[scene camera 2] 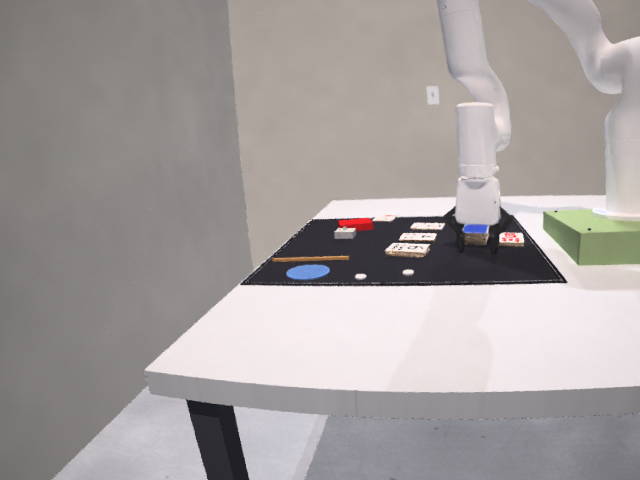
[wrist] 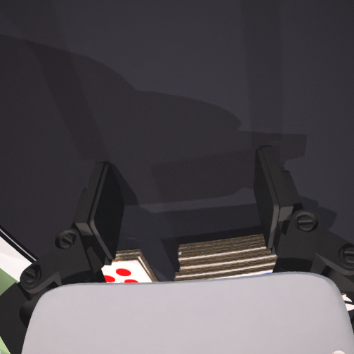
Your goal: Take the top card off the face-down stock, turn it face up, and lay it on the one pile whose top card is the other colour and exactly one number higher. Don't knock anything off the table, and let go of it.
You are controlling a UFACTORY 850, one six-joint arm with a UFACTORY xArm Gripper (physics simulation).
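Note:
The face-down stock (scene camera 2: 476,228) (wrist: 225,257) is a thick stack with a blue-backed top; in the wrist view its top is mostly hidden by the gripper housing. My gripper (scene camera 2: 477,249) (wrist: 184,175) is open, its fingers low over the mat, on the near side of the stock in the scene view, with no card between them. A face-up pile with red marks (scene camera 2: 511,238) (wrist: 127,272) lies right of the stock in the scene view. Face-up piles with black marks lie to its left: a thicker one (scene camera 2: 407,250), a middle one (scene camera 2: 417,236) and a far one (scene camera 2: 427,226). Their numbers are unreadable.
A card with red marks (scene camera 2: 384,218), a red block (scene camera 2: 356,224) and a small grey box (scene camera 2: 345,233) are at the black mat's (scene camera 2: 361,263) far left. A wooden stick (scene camera 2: 311,258), a blue disc (scene camera 2: 308,271) and two white discs (scene camera 2: 360,276) (scene camera 2: 408,271) lie nearer. The green base (scene camera 2: 604,248) stands right.

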